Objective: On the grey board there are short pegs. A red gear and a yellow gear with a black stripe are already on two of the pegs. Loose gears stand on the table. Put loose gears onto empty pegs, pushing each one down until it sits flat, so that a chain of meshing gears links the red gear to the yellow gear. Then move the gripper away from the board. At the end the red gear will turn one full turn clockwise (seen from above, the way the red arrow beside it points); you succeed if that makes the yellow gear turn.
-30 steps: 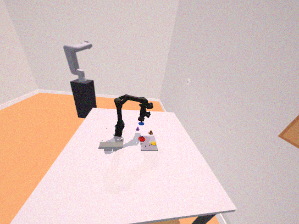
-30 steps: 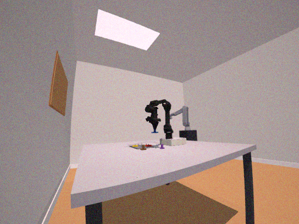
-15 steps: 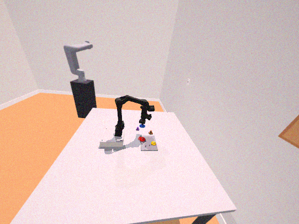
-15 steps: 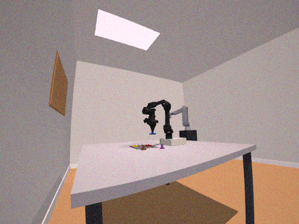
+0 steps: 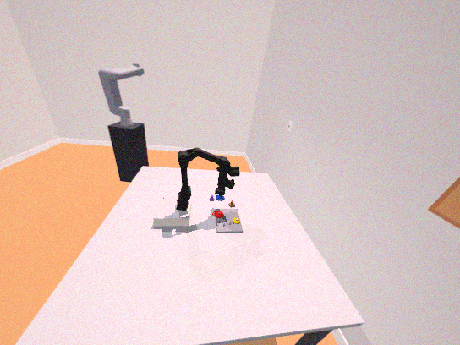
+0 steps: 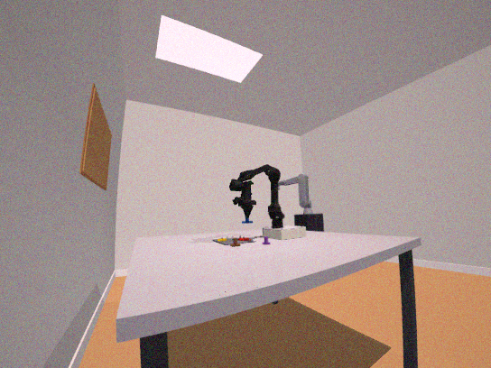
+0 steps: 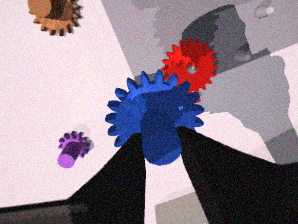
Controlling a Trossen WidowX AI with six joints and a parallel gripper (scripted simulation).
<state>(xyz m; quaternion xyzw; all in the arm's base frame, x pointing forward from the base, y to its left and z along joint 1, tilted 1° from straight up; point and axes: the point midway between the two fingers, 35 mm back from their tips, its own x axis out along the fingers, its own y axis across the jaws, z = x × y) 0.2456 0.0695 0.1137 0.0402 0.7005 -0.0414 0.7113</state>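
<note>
Right now the purple gear is 6 cm behind my gripper tip, 12 cm to the left of it and 12 cm below it. Also, from my gripper tip: blue gear 1 cm below; brown gear 10 cm ahead, 7 cm to the left, 12 cm below; red gear 5 cm to the right, 12 cm below.
</note>
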